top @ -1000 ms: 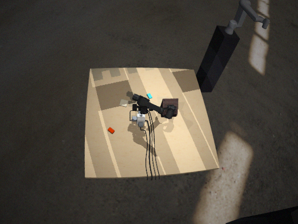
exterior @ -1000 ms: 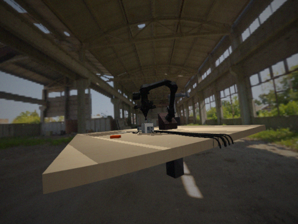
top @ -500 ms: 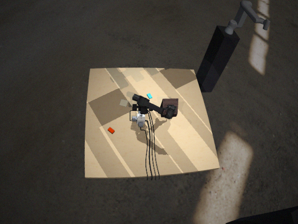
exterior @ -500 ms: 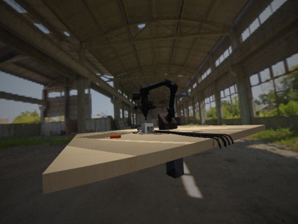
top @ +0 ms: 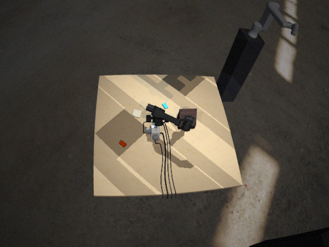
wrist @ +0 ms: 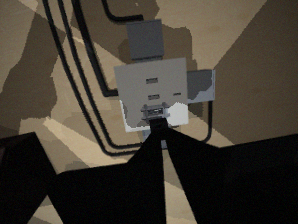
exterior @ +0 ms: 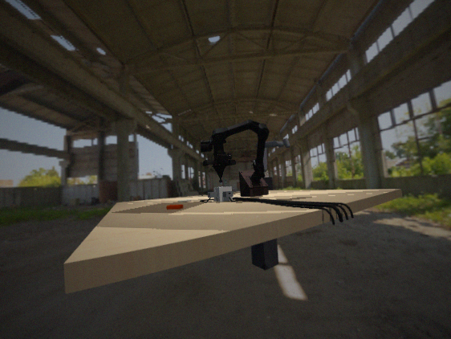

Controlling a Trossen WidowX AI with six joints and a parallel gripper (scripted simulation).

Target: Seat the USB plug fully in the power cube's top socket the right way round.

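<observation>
My gripper tip is now 20 mm above the black USB plug. The rest, counted from my gripper tip: cyan block 270 mm to the right, 140 mm behind, 120 mm below; orange block 300 mm ahead, 120 mm below, 100 mm to the left; cream block 210 mm to the right, 150 mm ahead, 120 mm below.
</observation>
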